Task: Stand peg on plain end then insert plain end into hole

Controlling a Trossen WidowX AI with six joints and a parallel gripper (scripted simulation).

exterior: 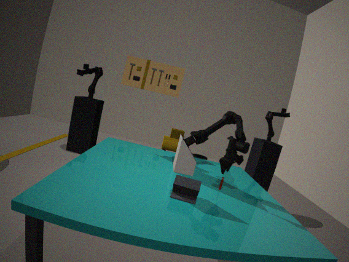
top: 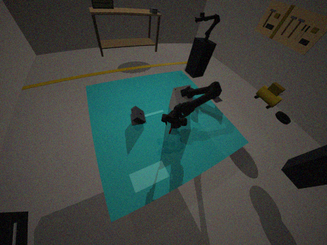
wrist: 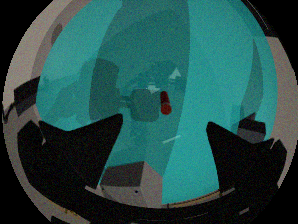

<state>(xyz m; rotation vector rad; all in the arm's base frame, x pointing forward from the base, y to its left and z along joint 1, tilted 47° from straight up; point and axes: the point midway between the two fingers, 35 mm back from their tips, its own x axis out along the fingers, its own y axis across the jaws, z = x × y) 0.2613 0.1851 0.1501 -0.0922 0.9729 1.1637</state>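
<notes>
The red peg lies 60 mm below my gripper tip. Round my gripper tip: sloped grey panel: 180 mm ahead, 250 mm to the right, 70 mm below.
</notes>
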